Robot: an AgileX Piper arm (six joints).
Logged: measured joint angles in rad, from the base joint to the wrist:
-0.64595, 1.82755, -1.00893, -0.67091, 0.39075, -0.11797
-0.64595, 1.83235, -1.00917, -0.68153, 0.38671, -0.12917
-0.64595, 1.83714, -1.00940, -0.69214, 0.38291, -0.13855
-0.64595, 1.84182, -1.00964, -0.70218, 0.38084, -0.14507
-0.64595, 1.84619, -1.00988, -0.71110, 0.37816, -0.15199
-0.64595, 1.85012, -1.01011, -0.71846, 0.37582, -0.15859
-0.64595, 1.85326, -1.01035, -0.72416, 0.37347, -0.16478
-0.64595, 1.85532, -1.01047, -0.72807, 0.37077, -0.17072
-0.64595, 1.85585, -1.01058, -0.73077, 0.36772, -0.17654
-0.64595, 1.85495, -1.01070, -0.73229, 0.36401, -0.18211
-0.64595, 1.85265, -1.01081, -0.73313, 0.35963, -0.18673
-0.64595, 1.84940, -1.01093, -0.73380, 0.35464, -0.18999
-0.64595, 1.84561, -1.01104, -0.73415, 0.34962, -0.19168
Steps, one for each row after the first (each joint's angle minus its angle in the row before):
0.00000, 0.00480, -0.00024, -0.01062, -0.00404, -0.01120
0.00000, 0.00479, -0.00023, -0.01061, -0.00380, -0.00938
0.00000, 0.00468, -0.00024, -0.01004, -0.00207, -0.00652
0.00000, 0.00437, -0.00024, -0.00892, -0.00268, -0.00692
0.00000, 0.00393, -0.00023, -0.00736, -0.00234, -0.00660
0.00000, 0.00314, -0.00024, -0.00570, -0.00235, -0.00619
0.00000, 0.00206, -0.00012, -0.00391, -0.00270, -0.00594
0.00000, 0.00053, -0.00011, -0.00270, -0.00305, -0.00582
0.00000, -0.00090, -0.00012, -0.00152, -0.00371, -0.00557
0.00000, -0.00230, -0.00011, -0.00084, -0.00438, -0.00462
0.00000, -0.00325, -0.00012, -0.00067, -0.00499, -0.00326
0.00000, -0.00379, -0.00011, -0.00035, -0.00502, -0.00169

